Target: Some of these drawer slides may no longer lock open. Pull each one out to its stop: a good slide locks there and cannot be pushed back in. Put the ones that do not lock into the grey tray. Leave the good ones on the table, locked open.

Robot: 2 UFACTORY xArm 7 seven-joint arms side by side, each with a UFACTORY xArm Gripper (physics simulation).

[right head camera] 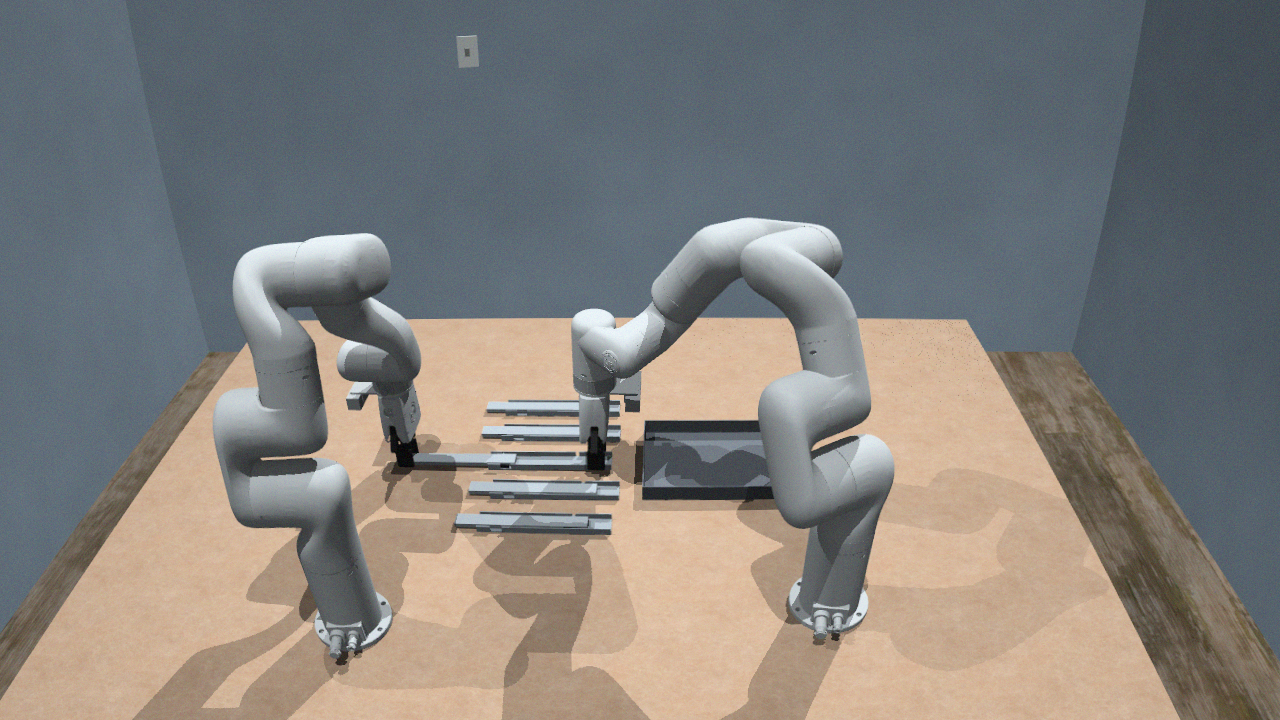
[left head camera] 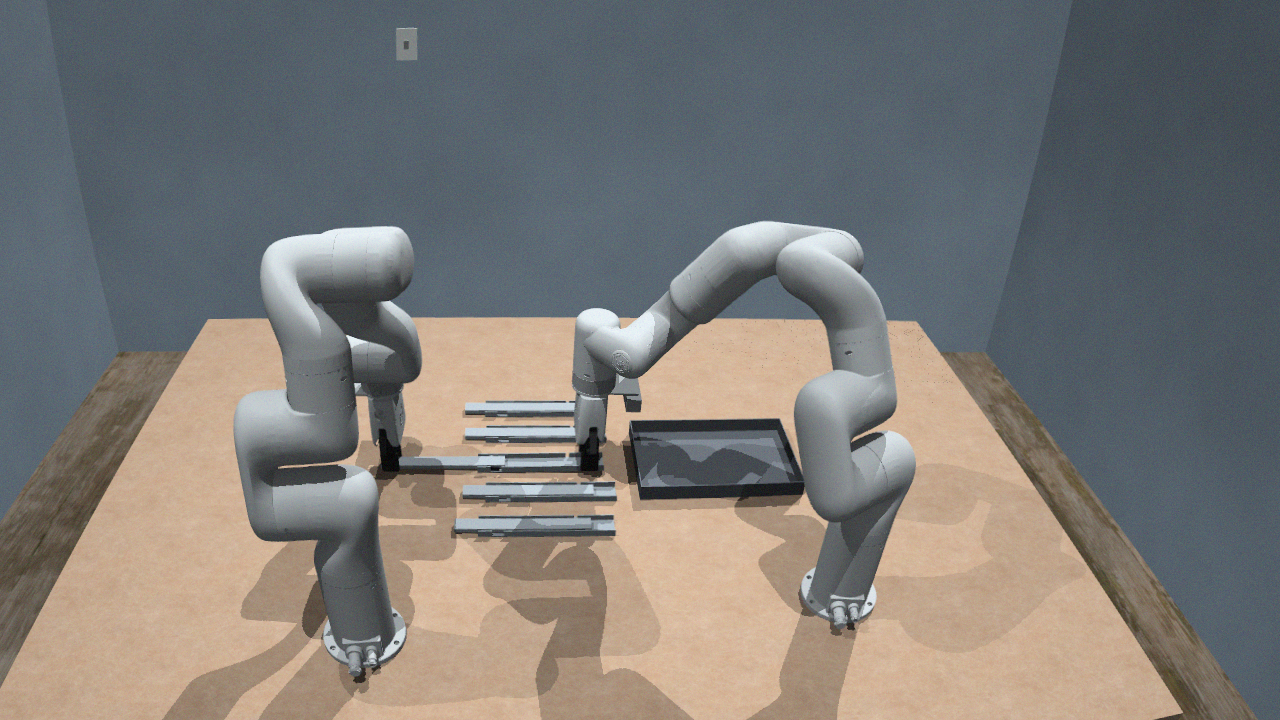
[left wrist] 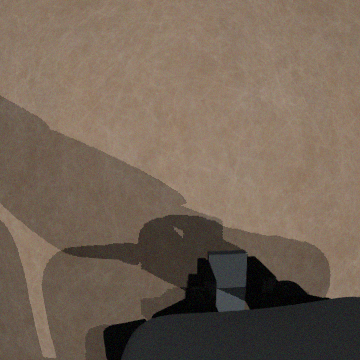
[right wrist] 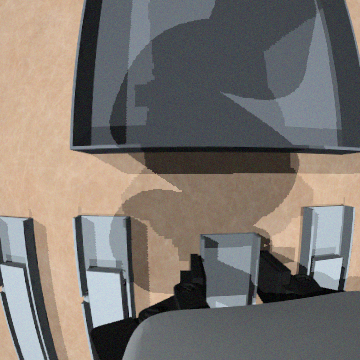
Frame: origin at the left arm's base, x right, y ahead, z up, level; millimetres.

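Seen in the pictures: left gripper, between the fingertips: [right head camera: 408, 460] [left head camera: 392, 464] [left wrist: 224, 276]; right gripper, between the fingertips: [right head camera: 597, 461] [left head camera: 588, 461] [right wrist: 227, 271]; left arm's base, origin of its link: [right head camera: 354, 621] [left head camera: 365, 635]; right arm's base, origin of its link: [right head camera: 828, 603] [left head camera: 837, 594].
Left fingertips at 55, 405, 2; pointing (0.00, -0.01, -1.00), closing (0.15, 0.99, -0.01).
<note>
Pixels of each thing's top centre, then the offset from my left fingertips to it, as dx, dy, dz.
- front slide, centre of its top: [left head camera: 522, 523] [right head camera: 520, 520] +216, -200, +9
- grey tray, centre of its top: [right head camera: 725, 451] [left head camera: 715, 450] +592, -81, +28
The middle slide [left head camera: 438, 462] [right head camera: 456, 460] [left wrist: 228, 265] [right wrist: 230, 252] lies level and is drawn far out toward the left of the picture. My left gripper [left head camera: 389, 459] [right head camera: 404, 454] [left wrist: 224, 276] is shut on the end of its inner rail. My right gripper [left head camera: 588, 459] [right head camera: 596, 459] [right wrist: 227, 271] is shut on the outer rail near its right end. Two slides, the backmost [left head camera: 519, 409] [right head camera: 528, 408] [right wrist: 17, 295] and the second [left head camera: 514, 434] [right head camera: 528, 433] [right wrist: 104, 290], lie behind it, pushed in. The fourth [left head camera: 528, 492] [right head camera: 528, 489] [right wrist: 327, 272] and the front slide [left head camera: 528, 526] [right head camera: 528, 522] lie pushed in before it.
The grey tray [left head camera: 725, 491] [right head camera: 707, 493] [right wrist: 215, 149] stands on the table to the right of the slides and holds no slide. My right arm's lower links stand by its right side and cover part of it in the right head camera view.
</note>
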